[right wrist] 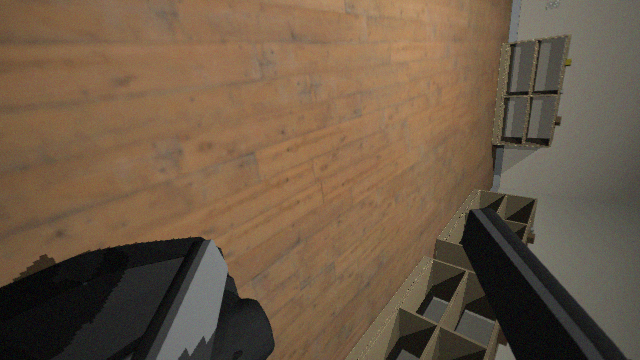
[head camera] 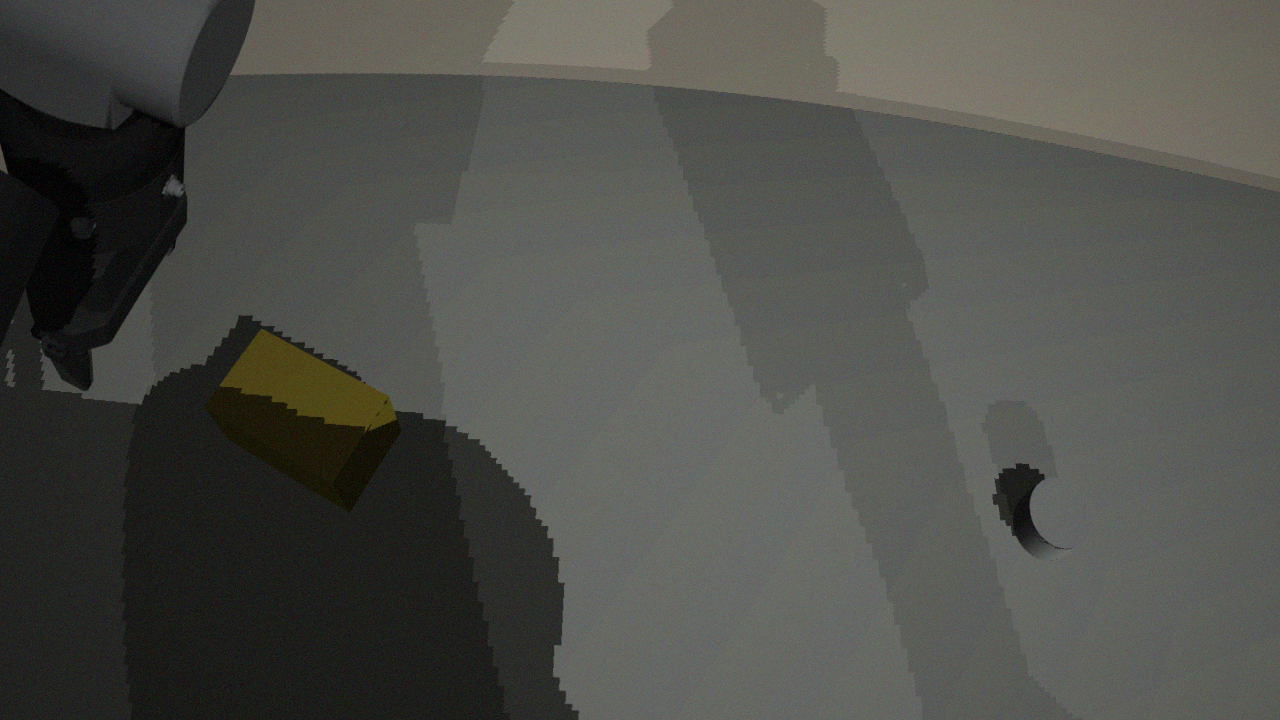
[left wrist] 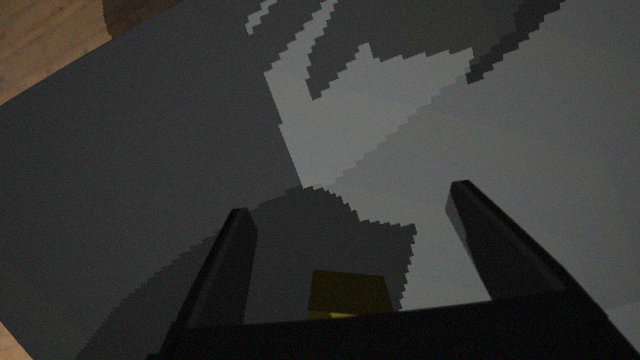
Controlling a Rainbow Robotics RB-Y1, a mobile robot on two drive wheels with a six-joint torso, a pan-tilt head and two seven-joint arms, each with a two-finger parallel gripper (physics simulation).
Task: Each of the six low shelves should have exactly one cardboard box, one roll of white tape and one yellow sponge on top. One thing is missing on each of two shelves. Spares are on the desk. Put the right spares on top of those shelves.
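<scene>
A yellow sponge (head camera: pixel 304 402) (left wrist: pixel 350 290) lies on the grey desk (head camera: pixel 671 447) (left wrist: pixel 125 150), at the left in the head view. A short white cylinder (head camera: pixel 1060 514), seemingly a tape roll, stands at the right in the head view. My left gripper (head camera: pixel 69 358) (left wrist: pixel 348 208) is open and empty above the desk, left of the sponge in the head view. In the left wrist view the sponge shows low between the fingers, partly hidden by the gripper body. My right gripper (right wrist: pixel 339 240) is open over the wooden floor, with no object between its fingers.
In the right wrist view, a low shelf (right wrist: pixel 501 90) bears a yellow sponge (right wrist: pixel 568 62) and a brown box (right wrist: pixel 558 121). Another shelf (right wrist: pixel 450 252) with a brown box (right wrist: pixel 531 237) and a nearer shelf (right wrist: pixel 390 315) stand at lower right. Dark shadows cross the desk.
</scene>
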